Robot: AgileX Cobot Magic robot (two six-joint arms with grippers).
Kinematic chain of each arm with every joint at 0, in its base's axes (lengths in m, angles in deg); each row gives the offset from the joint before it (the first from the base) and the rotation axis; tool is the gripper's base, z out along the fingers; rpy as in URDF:
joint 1: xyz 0 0 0.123 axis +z
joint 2: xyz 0 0 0 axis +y
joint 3: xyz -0.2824 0 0.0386 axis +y
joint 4: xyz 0.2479 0 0.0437 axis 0.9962 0 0.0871
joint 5: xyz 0 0 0 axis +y
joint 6: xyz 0.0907 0 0.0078 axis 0.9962 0 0.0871
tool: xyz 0 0 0 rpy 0 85 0
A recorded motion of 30 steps. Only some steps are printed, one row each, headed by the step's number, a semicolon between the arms.
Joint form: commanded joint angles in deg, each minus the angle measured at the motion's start. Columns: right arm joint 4, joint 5, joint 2, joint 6, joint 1, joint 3; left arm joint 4, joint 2, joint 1, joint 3, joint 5, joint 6.
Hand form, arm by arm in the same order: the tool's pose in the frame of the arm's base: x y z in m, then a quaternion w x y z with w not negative. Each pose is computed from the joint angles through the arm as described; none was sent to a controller.
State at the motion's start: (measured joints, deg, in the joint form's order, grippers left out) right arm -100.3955 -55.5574 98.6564 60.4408 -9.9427 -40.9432; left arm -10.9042 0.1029 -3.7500 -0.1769 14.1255 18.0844
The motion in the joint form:
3: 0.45 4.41 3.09 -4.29 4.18 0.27; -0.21 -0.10 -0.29 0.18 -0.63 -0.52
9: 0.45 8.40 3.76 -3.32 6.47 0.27; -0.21 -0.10 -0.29 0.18 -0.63 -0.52
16: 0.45 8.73 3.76 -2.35 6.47 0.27; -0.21 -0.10 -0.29 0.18 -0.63 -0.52
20: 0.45 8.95 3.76 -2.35 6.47 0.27; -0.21 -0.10 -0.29 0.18 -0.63 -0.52
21: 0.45 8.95 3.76 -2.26 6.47 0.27; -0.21 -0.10 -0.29 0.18 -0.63 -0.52
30: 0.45 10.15 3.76 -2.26 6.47 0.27; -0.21 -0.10 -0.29 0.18 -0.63 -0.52
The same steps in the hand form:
3: 0.2808 0.0418 0.1415 0.34465 -0.40548 0.79584 0.28885; 0.0551 -0.0080 0.1921 0.65442 0.08574 0.75126 -0.00154
9: 0.2821 0.0487 0.1347 0.32870 -0.40849 0.80756 0.27007; 0.0551 -0.0080 0.1921 0.65442 0.08574 0.75126 -0.00154
16: 0.2823 0.0483 0.1344 0.32615 -0.40126 0.81215 0.27025; 0.0551 -0.0080 0.1921 0.65442 0.08574 0.75126 -0.00154
20: 0.2825 0.0480 0.1342 0.32598 -0.40100 0.81292 0.26851; 0.0551 -0.0080 0.1921 0.65442 0.08574 0.75126 -0.00154
21: 0.2825 0.0480 0.1342 0.32577 -0.40036 0.81323 0.26877; 0.0551 -0.0080 0.1921 0.65442 0.08574 0.75126 -0.00154
30: 0.2834 0.0467 0.1332 0.32482 -0.39892 0.81738 0.25931; 0.0551 -0.0080 0.1921 0.65442 0.08574 0.75126 -0.00154

